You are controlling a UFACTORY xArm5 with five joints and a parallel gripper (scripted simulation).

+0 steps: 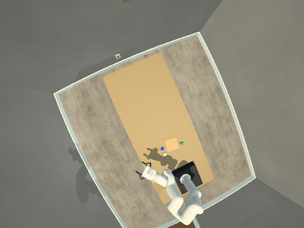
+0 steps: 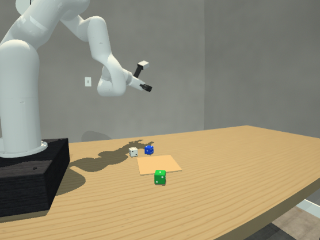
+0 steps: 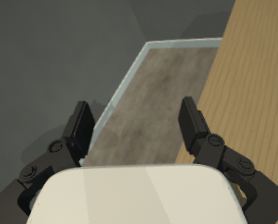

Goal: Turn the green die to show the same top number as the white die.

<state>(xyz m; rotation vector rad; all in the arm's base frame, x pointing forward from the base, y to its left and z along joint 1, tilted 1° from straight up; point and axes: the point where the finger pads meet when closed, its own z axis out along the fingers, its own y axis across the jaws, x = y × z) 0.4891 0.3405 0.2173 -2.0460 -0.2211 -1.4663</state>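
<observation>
Now: the green die 490 mm to the right of my hand, 300 mm below it and 110 mm behind it. The rest, counted from my hand: blue die (300 mm below, 250 mm to the right, 60 mm behind); tan mat (370 mm to the right, 310 mm below, 70 mm behind); white die (300 mm below, 250 mm to the right, 130 mm behind).
</observation>
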